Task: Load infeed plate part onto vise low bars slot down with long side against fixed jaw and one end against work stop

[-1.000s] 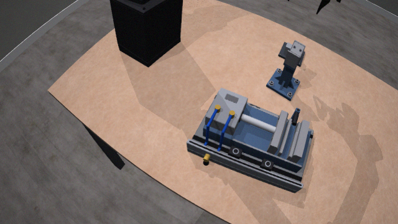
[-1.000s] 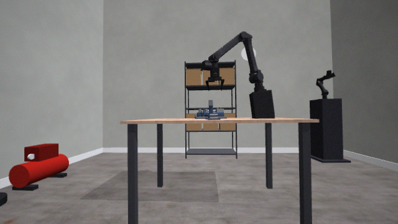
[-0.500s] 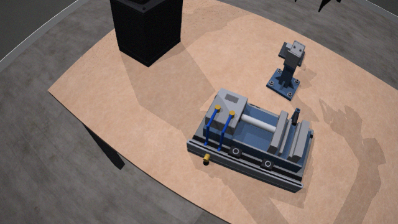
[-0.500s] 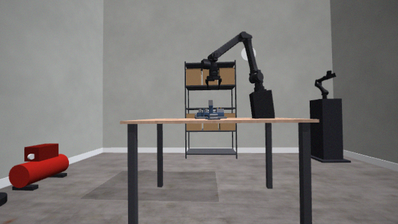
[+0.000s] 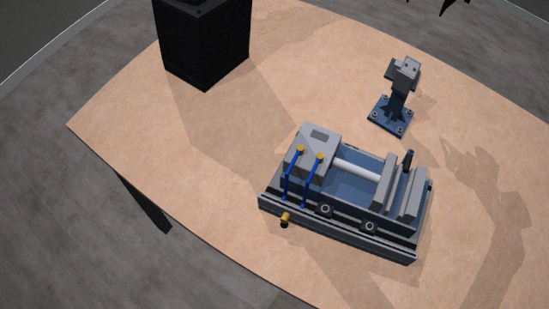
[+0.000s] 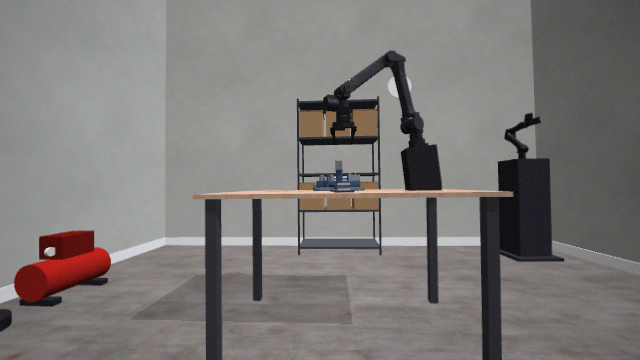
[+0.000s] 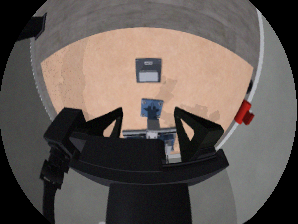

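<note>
Right now my hand is 210 mm above the grey part and 10 mm to the right of it. The rest, counted from my hand: grey plate: 230 mm below, 10 mm to the left; moving jaw: 370 mm to the right, 160 mm below, 50 mm ahead; work stop: 320 mm to the right, 150 mm below, 80 mm ahead.
</note>
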